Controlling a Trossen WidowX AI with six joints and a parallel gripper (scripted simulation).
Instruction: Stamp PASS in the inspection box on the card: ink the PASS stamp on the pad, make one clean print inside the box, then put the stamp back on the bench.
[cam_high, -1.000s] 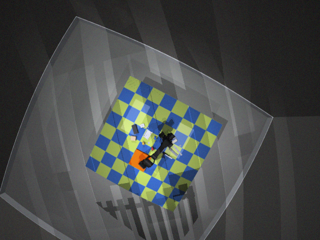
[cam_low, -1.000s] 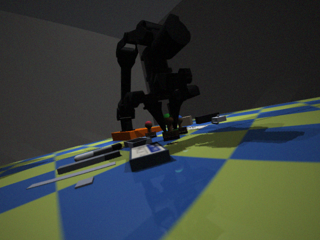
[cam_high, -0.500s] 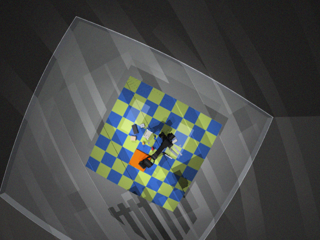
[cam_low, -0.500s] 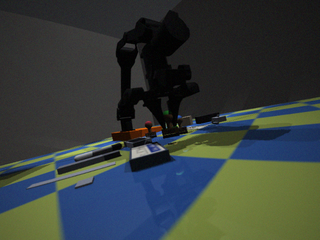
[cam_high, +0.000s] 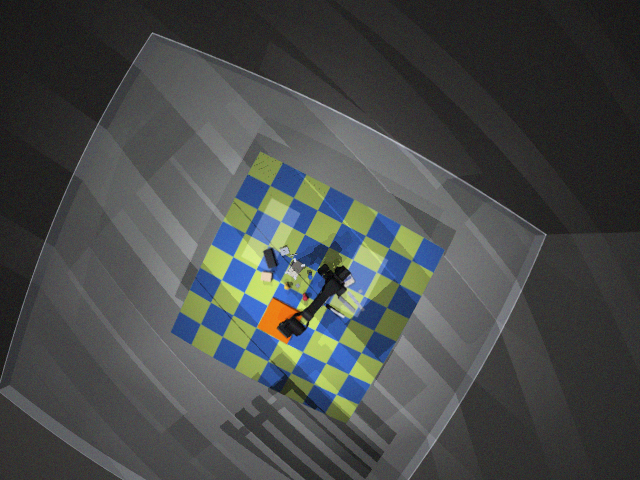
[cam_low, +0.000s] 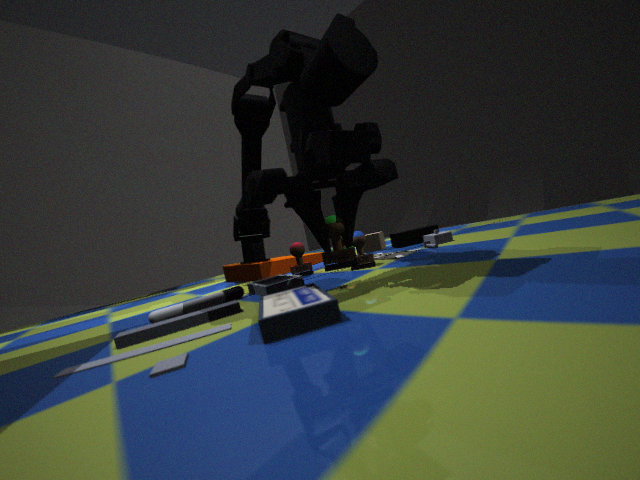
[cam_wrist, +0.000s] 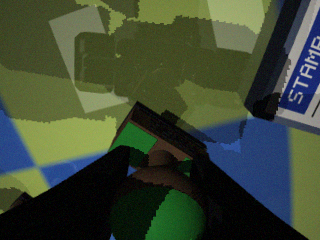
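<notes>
Now: the ink pad 130 mm behind my gripper tip, 40 mm to the right of it and 40 mm below it. The rest, counted from my gripper tip: blue-knobbed stamp: 70 mm behind, 100 mm to the left, 30 mm below; green-knobbed stamp: right at my gripper tip; labelled box: 40 mm ahead, 90 mm to the right, 30 mm below.
</notes>
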